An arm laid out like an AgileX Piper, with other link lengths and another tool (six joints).
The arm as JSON. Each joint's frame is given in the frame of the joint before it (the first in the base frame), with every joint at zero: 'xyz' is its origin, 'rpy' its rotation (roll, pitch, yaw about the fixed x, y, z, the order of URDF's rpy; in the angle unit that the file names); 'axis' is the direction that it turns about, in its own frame. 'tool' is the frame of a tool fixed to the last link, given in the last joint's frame.
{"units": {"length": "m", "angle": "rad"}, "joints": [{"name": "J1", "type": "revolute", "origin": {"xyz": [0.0, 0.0, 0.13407], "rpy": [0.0, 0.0, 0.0]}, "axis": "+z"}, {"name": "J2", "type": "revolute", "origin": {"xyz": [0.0, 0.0, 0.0], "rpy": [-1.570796, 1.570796, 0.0]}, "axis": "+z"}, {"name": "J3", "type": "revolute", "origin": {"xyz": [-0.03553, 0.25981, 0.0], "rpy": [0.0, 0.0, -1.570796]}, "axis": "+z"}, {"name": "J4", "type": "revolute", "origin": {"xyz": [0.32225, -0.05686, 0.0], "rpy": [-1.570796, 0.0, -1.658]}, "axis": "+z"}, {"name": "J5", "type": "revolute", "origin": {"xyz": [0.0, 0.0, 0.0], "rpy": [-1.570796, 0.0, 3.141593]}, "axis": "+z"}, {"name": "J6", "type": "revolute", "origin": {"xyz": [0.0, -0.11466, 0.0], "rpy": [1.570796, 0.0, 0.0]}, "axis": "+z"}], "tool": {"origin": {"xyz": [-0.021, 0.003, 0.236], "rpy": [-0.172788, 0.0, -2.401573]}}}
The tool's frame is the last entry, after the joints.
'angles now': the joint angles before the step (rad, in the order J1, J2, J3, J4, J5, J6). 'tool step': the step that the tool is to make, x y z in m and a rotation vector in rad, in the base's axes. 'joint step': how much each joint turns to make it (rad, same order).
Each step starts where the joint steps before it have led.
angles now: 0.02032, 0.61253, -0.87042, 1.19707, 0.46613, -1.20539
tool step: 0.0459, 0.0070, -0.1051, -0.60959, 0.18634, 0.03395
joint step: -0.00008, 0.27969, -0.30640, -0.59347, 0.32685, 0.04014
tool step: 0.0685, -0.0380, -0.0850, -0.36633, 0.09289, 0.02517
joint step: 0.00008, 0.28903, -0.17604, -0.22187, 0.05453, -0.17146
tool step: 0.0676, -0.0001, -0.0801, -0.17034, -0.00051, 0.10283
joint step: 0.00010, 0.24510, -0.03148, 0.05153, -0.14330, -0.28603
